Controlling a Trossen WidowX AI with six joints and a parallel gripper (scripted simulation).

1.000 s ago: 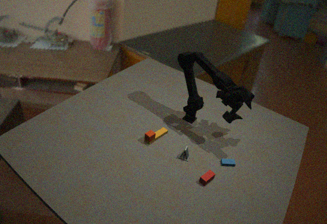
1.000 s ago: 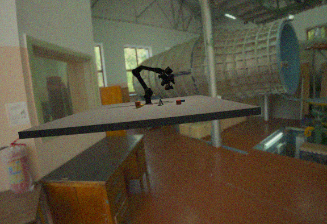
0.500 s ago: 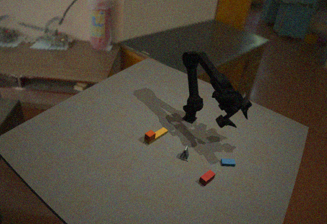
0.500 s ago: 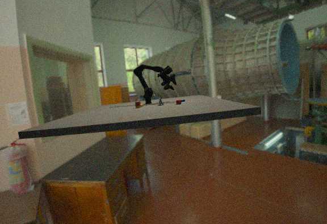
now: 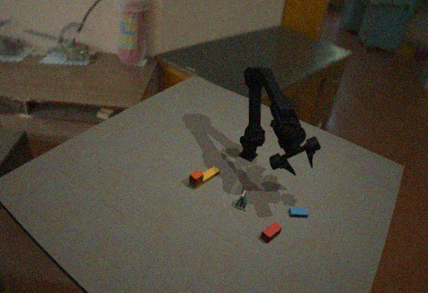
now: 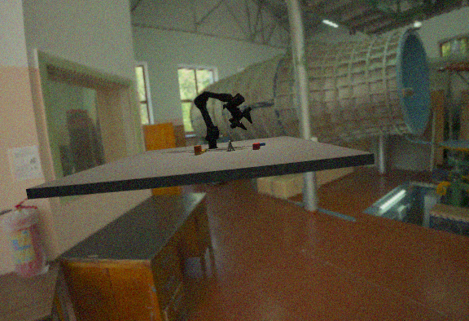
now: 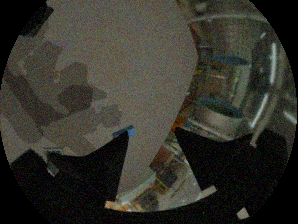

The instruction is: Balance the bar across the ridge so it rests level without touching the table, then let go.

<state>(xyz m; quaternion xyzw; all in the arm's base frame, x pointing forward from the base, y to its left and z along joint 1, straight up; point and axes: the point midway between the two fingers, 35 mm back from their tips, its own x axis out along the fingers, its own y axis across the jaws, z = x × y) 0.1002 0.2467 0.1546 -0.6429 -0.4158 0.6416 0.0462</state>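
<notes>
The bar lies 330 mm to the right of my gripper tip, 180 mm ahead of it and 110 mm below it. Round my gripper tip: red block 240 mm ahead, 110 mm below, 10 mm to the left; then blue block 120 mm below, 80 mm ahead, 50 mm to the left.
</notes>
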